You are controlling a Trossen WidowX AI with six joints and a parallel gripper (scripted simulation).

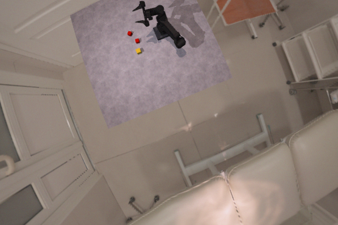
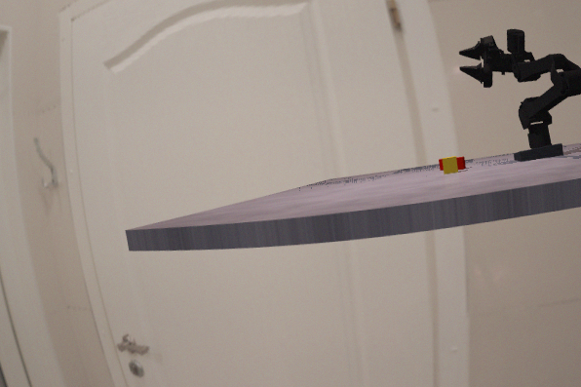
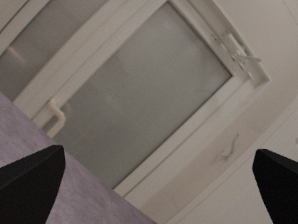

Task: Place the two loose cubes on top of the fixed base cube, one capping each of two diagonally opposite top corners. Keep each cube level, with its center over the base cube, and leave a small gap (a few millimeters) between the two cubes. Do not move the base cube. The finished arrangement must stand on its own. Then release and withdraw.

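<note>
The yellow base cube is 30 cm below my gripper tip, 17 cm to the left of it and 5 cm ahead of it.
</note>
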